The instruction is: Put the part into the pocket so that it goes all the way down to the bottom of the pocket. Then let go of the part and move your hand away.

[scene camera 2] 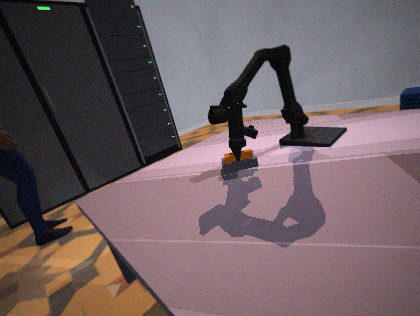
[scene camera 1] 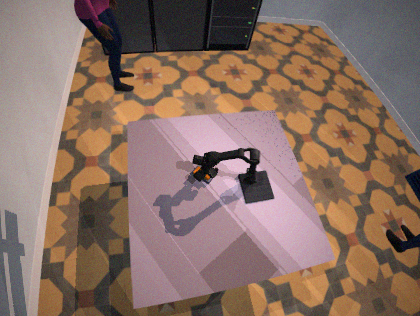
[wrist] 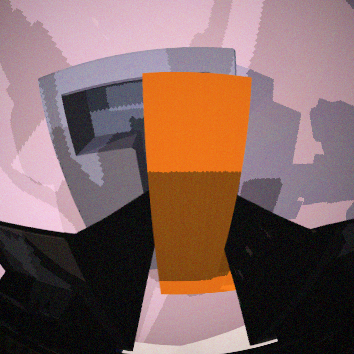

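Seen in the pictures: gripper, between the fingertips: (scene camera 2: 238, 159) (scene camera 1: 202, 174) (wrist: 186, 195); arm's base, origin of its link: (scene camera 2: 297, 135) (scene camera 1: 249, 180).
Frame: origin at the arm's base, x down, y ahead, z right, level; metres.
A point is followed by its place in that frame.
Note:
The orange part (scene camera 1: 197, 171) (scene camera 2: 246, 154) @[y 0.302, x -0.032, z 0.112 m] (wrist: 196, 125) @[y 0.284, x -0.041, z 0.112 m] is held between the fingers of my gripper (scene camera 1: 203, 174) @[y 0.309, x -0.011, z 0.149 m] (scene camera 2: 237, 159) @[y 0.309, x -0.011, z 0.149 m] (wrist: 186, 195) @[y 0.309, x -0.011, z 0.149 m], which is shut on it and points down. The grey block (scene camera 2: 244, 168) @[y 0.321, x 0.021, z 0.122 m] (wrist: 112, 177) @[y 0.270, x -0.012, z 0.157 m] with the pocket stands on the table under the part. In the wrist view the left arm of the pocket (wrist: 112, 117) @[y 0.255, x 0.019, z 0.138 m] shows open beside the part, and the part covers the block's right side. In scene camera 2 the part shows at the block's top edge. Whether its underside is inside the pocket is hidden.
The arm's dark base plate (scene camera 1: 260, 192) @[y -0.034, x 0.007, z -0.111 m] (scene camera 2: 322, 136) @[y 0.009, x 0.007, z -0.106 m] stands on the pink table top (scene camera 1: 160, 272) @[y 0.760, x 0.023, z -0.350 m] (scene camera 2: 350, 250) @[y 0.628, x 0.024, z -0.248 m], to the right of the block in both scene views. Dark cabinets (scene camera 1: 180, 25) (scene camera 2: 55, 100) and a person (scene camera 1: 114, 47) (scene camera 2: 22, 180) stand beyond the table. Arm shadows cross the table.

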